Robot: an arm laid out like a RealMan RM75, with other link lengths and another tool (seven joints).
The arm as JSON. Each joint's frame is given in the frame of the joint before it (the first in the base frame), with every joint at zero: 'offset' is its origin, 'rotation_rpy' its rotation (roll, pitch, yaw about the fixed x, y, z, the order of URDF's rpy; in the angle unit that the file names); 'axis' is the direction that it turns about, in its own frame. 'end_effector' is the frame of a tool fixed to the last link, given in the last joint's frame.
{
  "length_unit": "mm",
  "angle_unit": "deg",
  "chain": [
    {
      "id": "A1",
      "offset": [
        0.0,
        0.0,
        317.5
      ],
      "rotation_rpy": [
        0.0,
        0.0,
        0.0
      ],
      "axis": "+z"
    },
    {
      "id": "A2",
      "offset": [
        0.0,
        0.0,
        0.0
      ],
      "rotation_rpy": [
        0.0,
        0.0,
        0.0
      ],
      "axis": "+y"
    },
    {
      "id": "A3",
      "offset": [
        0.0,
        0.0,
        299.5
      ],
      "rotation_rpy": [
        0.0,
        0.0,
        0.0
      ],
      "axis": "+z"
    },
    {
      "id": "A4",
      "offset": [
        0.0,
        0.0,
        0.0
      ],
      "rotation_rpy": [
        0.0,
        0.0,
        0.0
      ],
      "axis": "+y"
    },
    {
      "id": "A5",
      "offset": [
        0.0,
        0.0,
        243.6
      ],
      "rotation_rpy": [
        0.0,
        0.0,
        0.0
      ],
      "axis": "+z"
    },
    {
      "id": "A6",
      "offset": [
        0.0,
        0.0,
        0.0
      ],
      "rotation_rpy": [
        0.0,
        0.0,
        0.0
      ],
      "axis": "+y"
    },
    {
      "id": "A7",
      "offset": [
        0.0,
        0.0,
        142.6
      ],
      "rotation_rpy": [
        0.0,
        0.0,
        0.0
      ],
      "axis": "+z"
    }
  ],
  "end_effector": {
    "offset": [
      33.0,
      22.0,
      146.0
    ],
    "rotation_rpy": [
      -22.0,
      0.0,
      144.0
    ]
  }
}
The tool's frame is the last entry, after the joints.
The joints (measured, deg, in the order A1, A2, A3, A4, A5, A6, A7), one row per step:
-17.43, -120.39, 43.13, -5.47, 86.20, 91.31, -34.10
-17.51, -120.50, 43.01, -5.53, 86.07, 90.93, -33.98
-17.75, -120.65, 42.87, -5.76, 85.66, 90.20, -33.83
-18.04, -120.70, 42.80, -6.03, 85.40, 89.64, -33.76
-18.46, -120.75, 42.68, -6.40, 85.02, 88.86, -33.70
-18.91, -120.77, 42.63, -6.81, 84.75, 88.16, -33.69
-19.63, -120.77, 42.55, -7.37, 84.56, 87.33, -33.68
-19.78, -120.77, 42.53, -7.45, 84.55, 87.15, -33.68
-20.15, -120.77, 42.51, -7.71, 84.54, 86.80, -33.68
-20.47, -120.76, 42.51, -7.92, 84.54, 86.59, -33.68
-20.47, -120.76, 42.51, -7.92, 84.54, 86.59, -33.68
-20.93, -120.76, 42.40, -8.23, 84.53, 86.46, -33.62
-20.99, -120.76, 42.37, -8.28, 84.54, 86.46, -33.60
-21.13, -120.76, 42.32, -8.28, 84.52, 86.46, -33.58
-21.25, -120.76, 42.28, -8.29, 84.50, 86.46, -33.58
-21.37, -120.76, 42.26, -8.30, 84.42, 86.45, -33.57
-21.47, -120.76, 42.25, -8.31, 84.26, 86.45, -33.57
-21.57, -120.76, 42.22, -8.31, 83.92, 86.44, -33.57
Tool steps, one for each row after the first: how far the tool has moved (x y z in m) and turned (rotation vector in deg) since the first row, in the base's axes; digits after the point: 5 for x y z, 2 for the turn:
-0.00039, 0.00138, -0.00128, 0.10, 0.16, 0.26
-0.00124, 0.00449, -0.00339, 0.26, 0.41, 0.83
-0.00166, 0.00689, -0.00511, 0.24, 0.59, 1.19
-0.00234, 0.01050, -0.00725, 0.24, 0.84, 1.72
-0.00256, 0.01339, -0.00960, 0.06, 1.04, 2.11
-0.00174, 0.01703, -0.01277, -0.27, 1.28, 2.37
-0.00157, 0.01780, -0.01345, -0.34, 1.36, 2.40
-0.00073, 0.01922, -0.01512, -0.56, 1.47, 2.41
0.00030, 0.02029, -0.01624, -0.74, 1.51, 2.33
0.00030, 0.02029, -0.01624, -0.74, 1.51, 2.33
0.00248, 0.02197, -0.01706, -0.83, 1.44, 2.16
0.00284, 0.02215, -0.01713, -0.83, 1.42, 2.13
0.00358, 0.02302, -0.01692, -0.77, 1.41, 2.01
0.00421, 0.02374, -0.01675, -0.72, 1.39, 1.93
0.00473, 0.02462, -0.01650, -0.65, 1.38, 1.88
0.00507, 0.02566, -0.01600, -0.52, 1.33, 1.88
0.00511, 0.02750, -0.01488, -0.24, 1.26, 2.01

